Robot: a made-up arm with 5 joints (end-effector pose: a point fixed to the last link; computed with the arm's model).
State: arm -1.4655 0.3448 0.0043 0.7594 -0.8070
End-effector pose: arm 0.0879 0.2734 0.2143 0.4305 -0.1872 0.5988
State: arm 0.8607 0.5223 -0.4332 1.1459 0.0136
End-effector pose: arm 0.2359 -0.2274 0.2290 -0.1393 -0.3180 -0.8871
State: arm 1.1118 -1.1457 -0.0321 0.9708 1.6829
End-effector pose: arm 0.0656 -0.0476 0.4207 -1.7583 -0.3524 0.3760
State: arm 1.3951 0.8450 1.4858 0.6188 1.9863
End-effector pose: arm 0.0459 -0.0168 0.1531 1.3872 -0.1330 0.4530
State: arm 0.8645 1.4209 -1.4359 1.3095 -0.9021
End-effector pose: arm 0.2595 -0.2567 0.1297 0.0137 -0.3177 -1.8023
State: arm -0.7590 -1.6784 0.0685 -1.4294 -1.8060
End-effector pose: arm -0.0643 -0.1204 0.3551 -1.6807 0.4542 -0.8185
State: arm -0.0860 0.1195 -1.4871 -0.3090 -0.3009
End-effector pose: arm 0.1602 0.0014 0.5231 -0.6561 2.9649 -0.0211
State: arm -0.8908 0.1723 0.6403 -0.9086 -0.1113
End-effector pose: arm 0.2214 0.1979 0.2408 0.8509 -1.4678 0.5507
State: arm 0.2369 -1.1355 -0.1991 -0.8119 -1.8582
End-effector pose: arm -0.0205 0.0090 0.4698 -2.0584 1.8637 -0.7219
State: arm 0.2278 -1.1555 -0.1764 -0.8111 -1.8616
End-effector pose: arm -0.0217 0.0086 0.4677 -2.0712 1.8519 -0.7166
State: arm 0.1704 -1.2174 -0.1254 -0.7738 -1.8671
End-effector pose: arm -0.0269 0.0053 0.4620 -2.1365 1.7926 -0.6744
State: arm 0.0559 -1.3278 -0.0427 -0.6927 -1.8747
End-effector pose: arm -0.0352 -0.0032 0.4515 -2.2603 1.6726 -0.5906
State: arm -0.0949 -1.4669 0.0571 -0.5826 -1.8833
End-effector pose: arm -0.0422 -0.0169 0.4369 -2.4153 1.5054 -0.4840
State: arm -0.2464 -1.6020 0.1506 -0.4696 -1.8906
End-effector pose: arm -0.0444 -0.0323 0.4214 -2.5617 1.3270 -0.3822
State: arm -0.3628 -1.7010 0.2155 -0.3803 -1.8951
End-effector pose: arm -0.0430 -0.0442 0.4095 -2.6675 1.1833 -0.3082
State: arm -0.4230 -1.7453 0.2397 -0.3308 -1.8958
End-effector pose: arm -0.0413 -0.0503 0.4041 -2.7198 1.1086 -0.2705
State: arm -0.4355 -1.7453 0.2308 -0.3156 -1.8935
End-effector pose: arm -0.0413 -0.0518 0.4042 -2.7291 1.0962 -0.2623
